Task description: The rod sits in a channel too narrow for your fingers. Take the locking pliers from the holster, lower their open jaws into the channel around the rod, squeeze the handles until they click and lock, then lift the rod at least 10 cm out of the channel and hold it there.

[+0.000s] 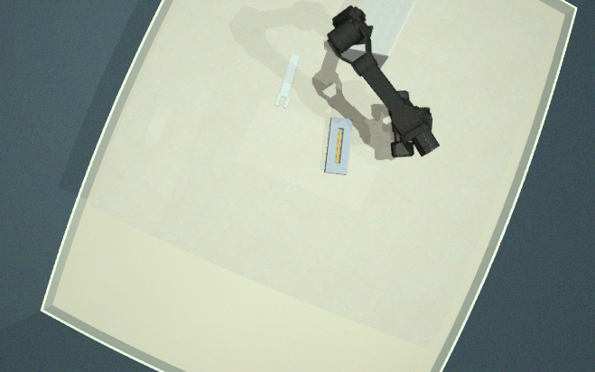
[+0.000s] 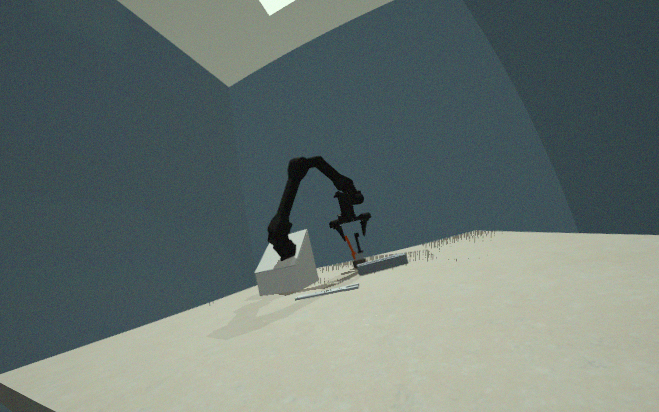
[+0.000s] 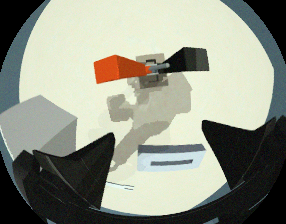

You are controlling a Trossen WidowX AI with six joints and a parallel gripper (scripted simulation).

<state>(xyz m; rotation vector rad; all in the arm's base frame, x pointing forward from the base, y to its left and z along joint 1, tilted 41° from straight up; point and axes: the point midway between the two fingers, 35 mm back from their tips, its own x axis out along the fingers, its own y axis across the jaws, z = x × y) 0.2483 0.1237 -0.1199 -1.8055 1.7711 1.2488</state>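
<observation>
My gripper tip is now 40 mm past the orange handle, 50 mm to the right of it and 30 mm above it. Also, from my gripper tip: grey channel block (90 mm ahead, 140 mm to the right, 120 mm below); thin yellow rod (90 mm ahead, 140 mm to the right, 120 mm below); holster (20 mm behind, 60 mm to the left, 120 mm below).
</observation>
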